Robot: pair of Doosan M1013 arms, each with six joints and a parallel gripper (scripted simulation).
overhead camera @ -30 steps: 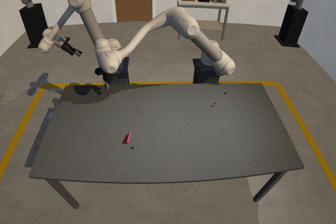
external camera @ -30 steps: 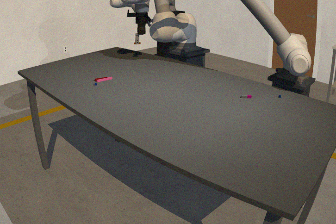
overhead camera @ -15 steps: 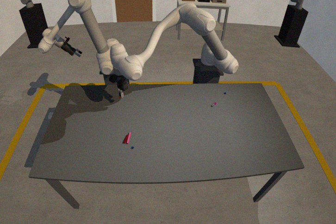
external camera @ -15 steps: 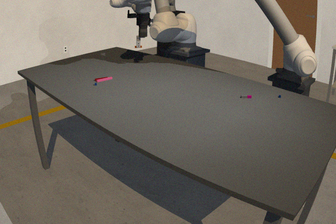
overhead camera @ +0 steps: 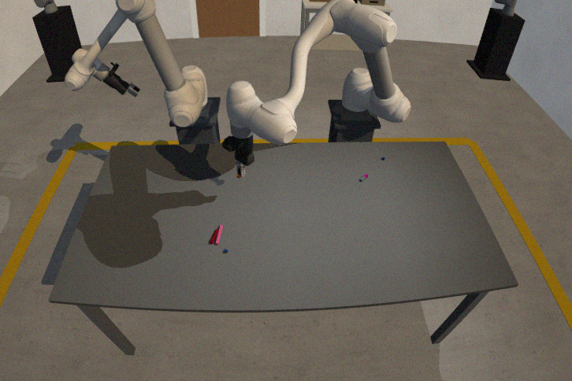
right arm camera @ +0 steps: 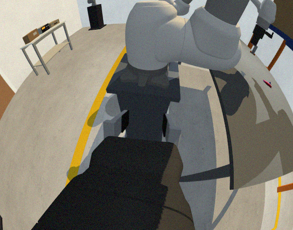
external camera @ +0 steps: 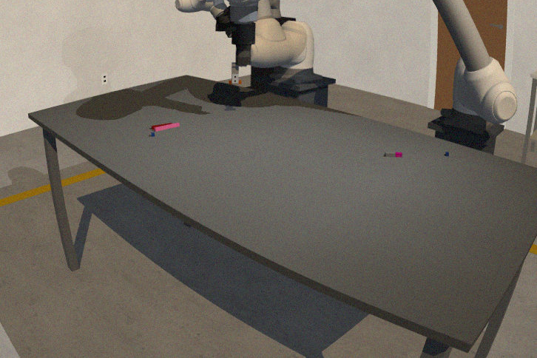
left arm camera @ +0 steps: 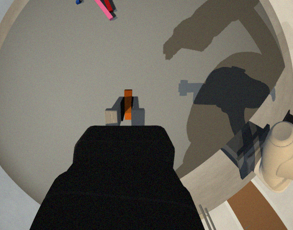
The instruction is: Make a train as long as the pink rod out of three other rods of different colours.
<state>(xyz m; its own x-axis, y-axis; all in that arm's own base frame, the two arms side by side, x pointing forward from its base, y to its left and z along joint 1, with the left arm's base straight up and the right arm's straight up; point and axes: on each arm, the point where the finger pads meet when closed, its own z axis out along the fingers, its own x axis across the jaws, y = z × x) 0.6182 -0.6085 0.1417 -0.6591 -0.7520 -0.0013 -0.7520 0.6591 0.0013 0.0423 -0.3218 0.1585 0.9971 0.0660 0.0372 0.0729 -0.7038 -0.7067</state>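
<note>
The grey rod lies 10 cm behind my left hand, 54 cm to the left of it and 14 cm below it. From my left hand the other things lie so: orange rod: 2 cm below; red rod: 23 cm ahead, 9 cm to the right, 14 cm below; pink rod: 22 cm ahead, 8 cm to the right, 14 cm below.
</note>
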